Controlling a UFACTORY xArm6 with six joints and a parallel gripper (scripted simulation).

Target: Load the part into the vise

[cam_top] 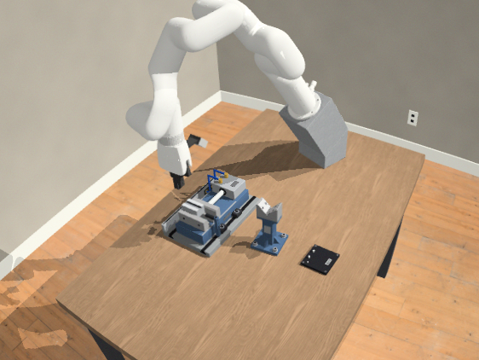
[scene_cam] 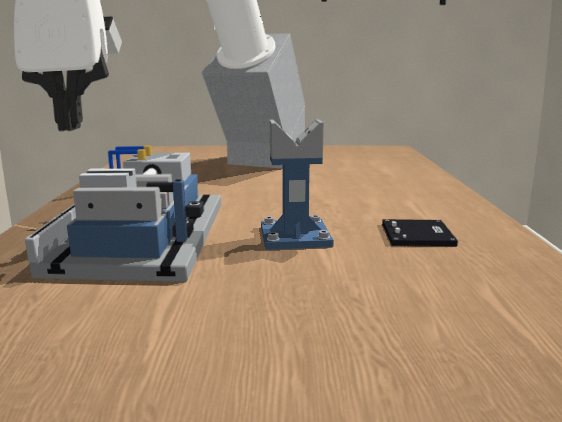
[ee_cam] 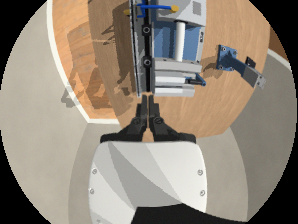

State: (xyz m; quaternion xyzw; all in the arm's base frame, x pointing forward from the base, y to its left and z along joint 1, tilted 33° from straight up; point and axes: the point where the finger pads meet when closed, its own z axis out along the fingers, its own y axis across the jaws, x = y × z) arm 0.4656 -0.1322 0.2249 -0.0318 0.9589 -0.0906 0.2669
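The part is 4 cm to the left of my hand and 8 cm below it. The rest, counted from my hand: fixed jaw (3 cm ahead, 6 cm to the left, 11 cm below); black stop rod (11 cm to the left, 9 cm below); moving jaw (4 cm behind, 6 cm to the left, 11 cm below).
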